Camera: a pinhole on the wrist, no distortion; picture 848 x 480 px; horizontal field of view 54.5 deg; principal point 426.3 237.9 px. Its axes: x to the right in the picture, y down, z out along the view. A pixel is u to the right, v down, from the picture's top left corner.
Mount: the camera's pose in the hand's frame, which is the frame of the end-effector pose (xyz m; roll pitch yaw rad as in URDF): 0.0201 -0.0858 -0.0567 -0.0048 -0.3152 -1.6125
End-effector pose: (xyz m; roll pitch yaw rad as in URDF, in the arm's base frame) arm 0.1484 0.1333 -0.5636 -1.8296 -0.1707 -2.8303
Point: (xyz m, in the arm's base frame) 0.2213 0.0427 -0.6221
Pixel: outside the picture
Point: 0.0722 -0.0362 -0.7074
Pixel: 55.9 433.6
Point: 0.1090 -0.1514 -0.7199
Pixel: 273.1 376.5
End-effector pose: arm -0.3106 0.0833 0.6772 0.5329 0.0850 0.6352
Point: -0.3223 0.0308 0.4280
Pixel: behind the camera
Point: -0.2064 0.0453 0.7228
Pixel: 502.1 429.6
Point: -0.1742 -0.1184 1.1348
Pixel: 537.9 129.3
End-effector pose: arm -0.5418 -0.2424 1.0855 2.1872 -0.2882 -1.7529
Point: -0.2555 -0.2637 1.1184
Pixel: behind the camera
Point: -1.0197 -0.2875 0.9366
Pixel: 381.3 311.8
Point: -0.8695 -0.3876 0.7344
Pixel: 805.2 364.9
